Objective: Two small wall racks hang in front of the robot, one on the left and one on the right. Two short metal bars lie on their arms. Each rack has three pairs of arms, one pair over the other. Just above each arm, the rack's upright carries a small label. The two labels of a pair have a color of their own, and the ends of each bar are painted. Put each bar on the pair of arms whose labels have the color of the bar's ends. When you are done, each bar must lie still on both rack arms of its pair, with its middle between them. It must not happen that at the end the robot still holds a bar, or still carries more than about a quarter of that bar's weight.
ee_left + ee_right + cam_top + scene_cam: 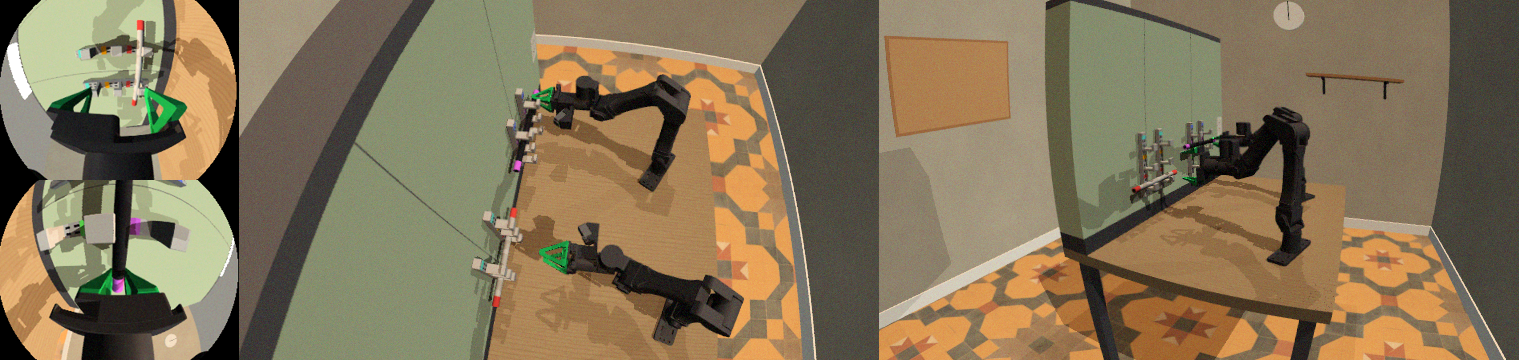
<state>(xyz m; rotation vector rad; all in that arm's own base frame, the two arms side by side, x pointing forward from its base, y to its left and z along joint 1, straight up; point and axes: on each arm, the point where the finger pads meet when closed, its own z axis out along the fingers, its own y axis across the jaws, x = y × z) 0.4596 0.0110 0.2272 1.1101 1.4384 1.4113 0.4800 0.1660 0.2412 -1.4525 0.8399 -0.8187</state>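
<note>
Right now the bar is 13 cm to the left of my right hand, 2 cm ahead of it and 1 cm above it. The rest, counted from my right hand: green wall panel 33 cm to the left, 18 cm above, 14 cm ahead.
</note>
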